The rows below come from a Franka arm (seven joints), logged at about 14 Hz.
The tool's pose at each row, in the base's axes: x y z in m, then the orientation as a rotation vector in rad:
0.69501, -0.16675, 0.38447, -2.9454, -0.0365, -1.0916
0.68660, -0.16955, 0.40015, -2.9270, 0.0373, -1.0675
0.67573, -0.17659, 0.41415, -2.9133, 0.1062, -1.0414
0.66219, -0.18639, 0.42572, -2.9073, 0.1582, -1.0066
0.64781, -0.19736, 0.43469, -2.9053, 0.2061, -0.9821
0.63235, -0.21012, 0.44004, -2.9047, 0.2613, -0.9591
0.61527, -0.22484, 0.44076, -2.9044, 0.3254, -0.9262
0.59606, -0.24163, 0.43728, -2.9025, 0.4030, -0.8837
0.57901, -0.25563, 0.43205, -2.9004, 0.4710, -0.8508
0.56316, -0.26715, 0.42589, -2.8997, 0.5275, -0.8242
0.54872, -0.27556, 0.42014, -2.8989, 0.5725, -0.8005
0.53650, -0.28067, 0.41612, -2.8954, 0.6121, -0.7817
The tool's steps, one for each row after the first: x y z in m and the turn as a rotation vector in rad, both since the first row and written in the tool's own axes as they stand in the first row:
0.00378, 0.00274, -0.01740, 0.0077, -0.0101, 0.0532
0.00451, 0.00965, -0.03516, 0.0112, -0.0227, 0.1021
0.00157, 0.01924, -0.05284, 0.0136, -0.0424, 0.1394
-0.00373, 0.02997, -0.06910, 0.0094, -0.0570, 0.1714
-0.01224, 0.04243, -0.08334, 0.0005, -0.0710, 0.2067
-0.02504, 0.05677, -0.09514, -0.0099, -0.0912, 0.2479
-0.04224, 0.07311, -0.10515, -0.0226, -0.1171, 0.2980
-0.05888, 0.08670, -0.11241, -0.0364, -0.1371, 0.3410
-0.07516, 0.09782, -0.11816, -0.0503, -0.1534, 0.3757
-0.09004, 0.10586, -0.12328, -0.0615, -0.1680, 0.4035
-0.10204, 0.11067, -0.12824, -0.0700, -0.1790, 0.4286

